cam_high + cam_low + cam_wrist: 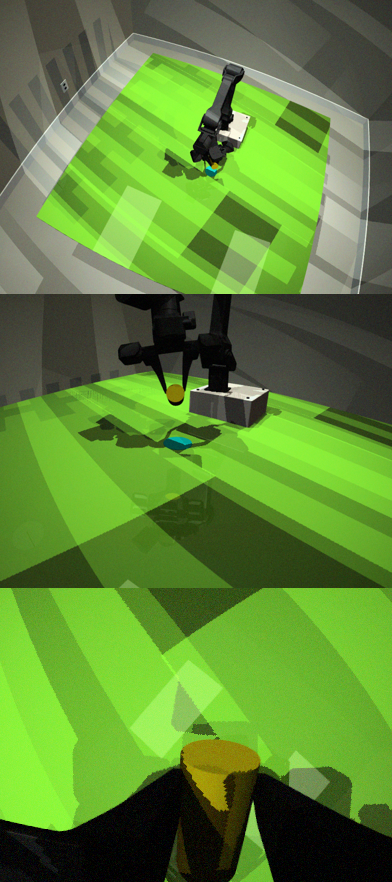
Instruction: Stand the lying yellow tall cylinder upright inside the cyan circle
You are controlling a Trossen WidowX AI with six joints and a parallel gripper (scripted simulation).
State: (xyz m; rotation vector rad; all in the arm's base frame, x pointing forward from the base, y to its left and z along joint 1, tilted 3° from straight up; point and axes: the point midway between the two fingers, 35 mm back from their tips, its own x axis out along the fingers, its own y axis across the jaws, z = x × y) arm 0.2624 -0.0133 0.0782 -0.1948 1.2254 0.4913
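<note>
My gripper tip is now 110 mm above the cyan circle and 20 mm past it. The rest, counted from my gripper tip: yellow cylinder (20 mm behind, 10 mm to the right, 10 mm below).
</note>
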